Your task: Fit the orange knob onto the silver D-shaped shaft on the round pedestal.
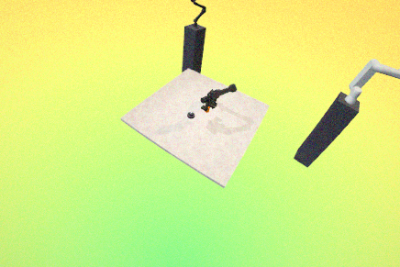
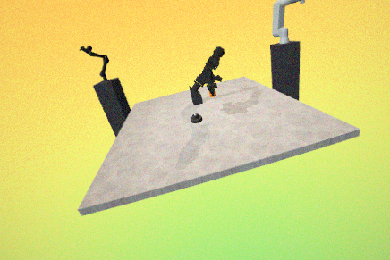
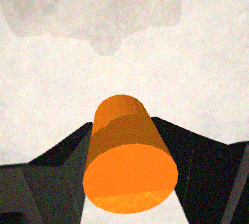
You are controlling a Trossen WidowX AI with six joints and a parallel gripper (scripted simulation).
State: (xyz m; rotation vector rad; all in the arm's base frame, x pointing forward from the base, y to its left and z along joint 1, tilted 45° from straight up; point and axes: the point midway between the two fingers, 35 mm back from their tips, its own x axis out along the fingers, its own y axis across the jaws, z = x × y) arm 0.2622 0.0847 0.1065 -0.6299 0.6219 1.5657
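The silver shaft lies 8 cm ahead of my gripper tip, 15 cm to the right of it and 10 cm below it. The rest, counted from my gripper tip: orange knob: 3 cm above.
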